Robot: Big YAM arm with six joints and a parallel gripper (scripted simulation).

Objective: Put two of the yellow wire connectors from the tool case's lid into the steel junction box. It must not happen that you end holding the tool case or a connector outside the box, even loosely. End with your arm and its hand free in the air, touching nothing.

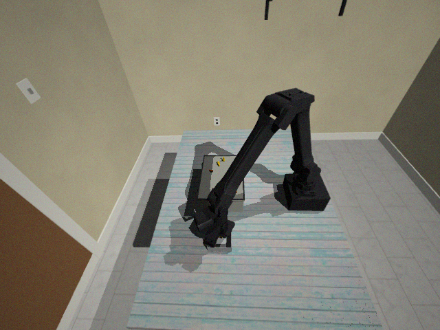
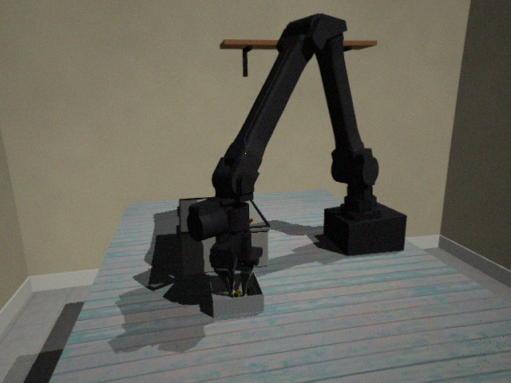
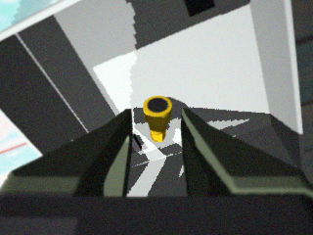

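The grey tool case lies 27 cm to the right of my hand, 7 cm above it and 5 cm ahead of it. Round my hand: red connector (26 cm to the right, 10 cm above, 1 cm behind).
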